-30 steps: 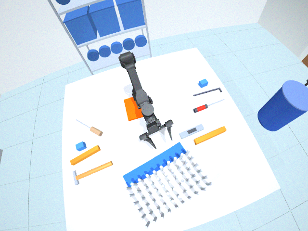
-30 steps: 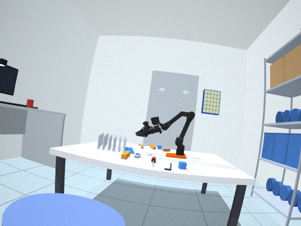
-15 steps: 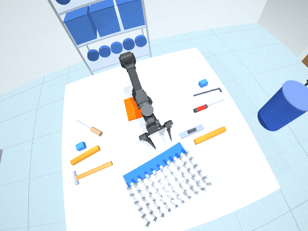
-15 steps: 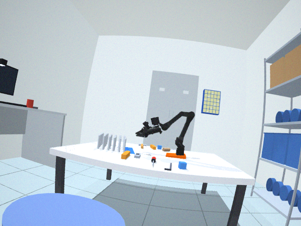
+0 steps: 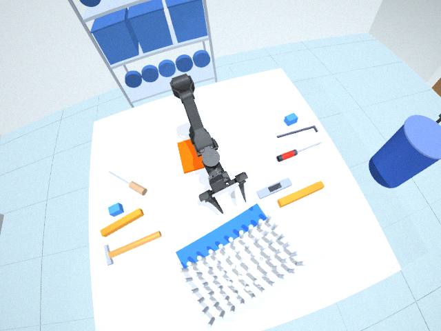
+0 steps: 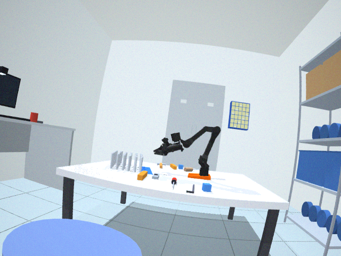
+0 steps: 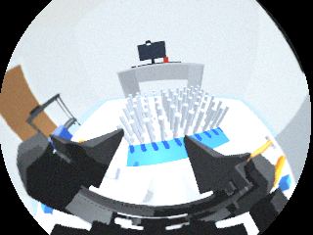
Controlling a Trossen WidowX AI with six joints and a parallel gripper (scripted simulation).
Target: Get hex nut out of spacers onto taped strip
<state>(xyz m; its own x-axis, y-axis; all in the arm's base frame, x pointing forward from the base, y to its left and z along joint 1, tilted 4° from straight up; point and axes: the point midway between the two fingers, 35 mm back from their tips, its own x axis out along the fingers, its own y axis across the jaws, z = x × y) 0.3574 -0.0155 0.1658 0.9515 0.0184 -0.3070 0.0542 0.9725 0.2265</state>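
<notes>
Right now my gripper tip is 420 mm to the left of the wooden-handled pick tool, 410 mm past it and 140 mm above it. Round my gripper tip: hex nut: 200 mm ahead, 150 mm below, 10 mm to the left; grey plate: 210 mm to the left, 140 mm below, 40 mm behind; blue taped strip: 150 mm below, 90 mm to the right, 40 mm ahead.
</notes>
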